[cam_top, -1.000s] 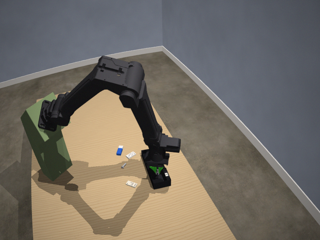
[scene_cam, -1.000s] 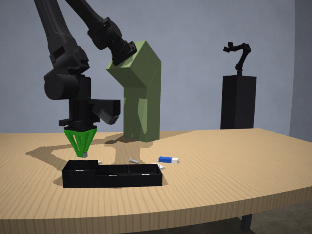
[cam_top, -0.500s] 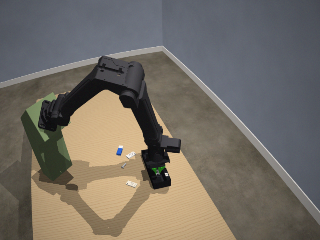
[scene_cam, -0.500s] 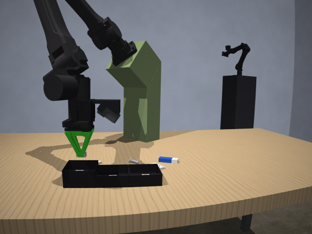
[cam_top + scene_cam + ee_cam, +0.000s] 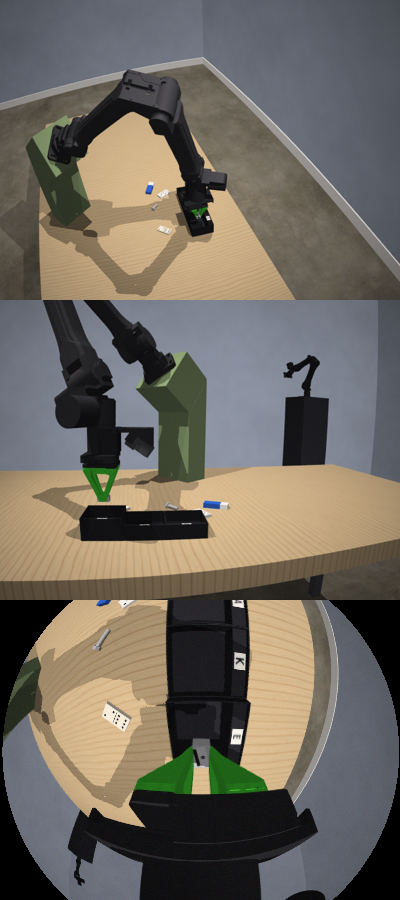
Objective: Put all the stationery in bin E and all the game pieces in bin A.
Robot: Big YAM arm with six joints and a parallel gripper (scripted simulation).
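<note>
Now: the blue-and-white eraser 100 mm behind my hand, 290 mm to the left of it and 70 mm below it. From my hand the other things lie so: grey bolt: 120 mm behind, 170 mm to the left, 70 mm below; then white domino: 120 mm behind, 40 mm to the left, 70 mm below; then joined black bins: 20 mm ahead, 80 mm to the left, 50 mm below.
</note>
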